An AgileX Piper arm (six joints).
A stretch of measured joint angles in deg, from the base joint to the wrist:
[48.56, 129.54, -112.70, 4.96, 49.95, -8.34]
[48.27, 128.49, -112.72, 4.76, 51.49, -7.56]
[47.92, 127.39, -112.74, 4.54, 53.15, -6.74]
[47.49, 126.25, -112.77, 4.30, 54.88, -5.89]
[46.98, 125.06, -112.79, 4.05, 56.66, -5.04]
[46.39, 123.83, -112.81, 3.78, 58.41, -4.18]
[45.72, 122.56, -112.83, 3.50, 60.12, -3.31]
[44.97, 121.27, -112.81, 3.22, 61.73, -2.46]
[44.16, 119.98, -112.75, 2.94, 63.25, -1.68]
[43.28, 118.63, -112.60, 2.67, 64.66, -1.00]
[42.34, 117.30, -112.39, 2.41, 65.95, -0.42]
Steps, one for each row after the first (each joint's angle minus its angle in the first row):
[-0.29, -1.05, -0.02, -0.20, 1.54, 0.78]
[-0.64, -2.15, -0.04, -0.42, 3.20, 1.60]
[-1.07, -3.29, -0.07, -0.66, 4.93, 2.45]
[-1.58, -4.48, -0.09, -0.91, 6.71, 3.30]
[-2.17, -5.71, -0.11, -1.18, 8.46, 4.16]
[-2.84, -6.98, -0.13, -1.46, 10.17, 5.03]
[-3.59, -8.27, -0.11, -1.74, 11.78, 5.88]
[-4.40, -9.56, -0.05, -2.02, 13.30, 6.66]
[-5.28, -10.91, 0.10, -2.29, 14.71, 7.34]
[-6.22, -12.24, 0.31, -2.55, 16.00, 7.92]

